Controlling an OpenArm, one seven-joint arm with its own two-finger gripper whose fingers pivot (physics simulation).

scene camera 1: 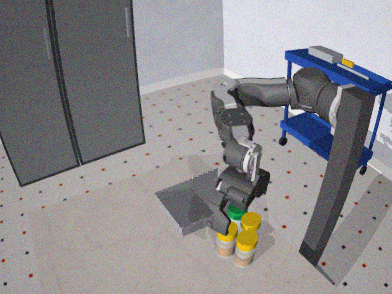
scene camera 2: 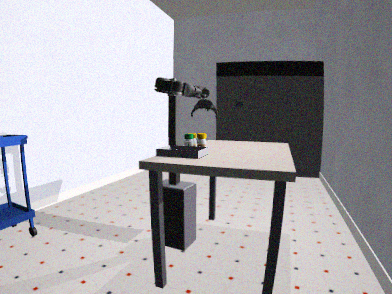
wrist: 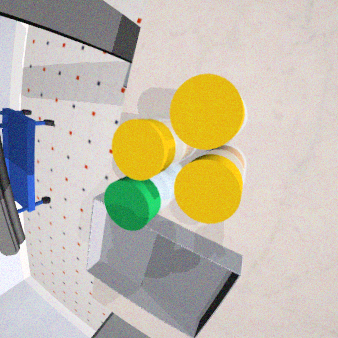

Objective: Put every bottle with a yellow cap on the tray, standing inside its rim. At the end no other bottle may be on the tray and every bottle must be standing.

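Three yellow-capped bottles stand close together beside the tray: one nearest the tray [scene camera 1: 227,233] [scene camera 2: 202,136] [wrist: 209,190], one on the cart side [scene camera 1: 251,220] [wrist: 141,149], and one farthest from the tray [scene camera 1: 247,241] [wrist: 207,111]. A green-capped bottle [scene camera 1: 237,212] [scene camera 2: 189,136] [wrist: 132,203] stands with them near the tray's edge. The grey tray [scene camera 1: 173,201] [scene camera 2: 182,151] [wrist: 170,290] holds no bottle. My gripper [scene camera 1: 234,217] [scene camera 2: 204,114] is open and empty, high above the bottles and the tray's near side; in scene camera 1 it partly covers the bottles and tray.
The bottles and tray are on a pale table [scene camera 1: 100,240] [scene camera 2: 250,157]. The arm's dark post [scene camera 1: 340,175] rises near the bottles. A blue cart [scene camera 1: 307,132] [scene camera 2: 14,216] [wrist: 20,160] and grey cabinets [scene camera 1: 100,80] stand beyond the table.
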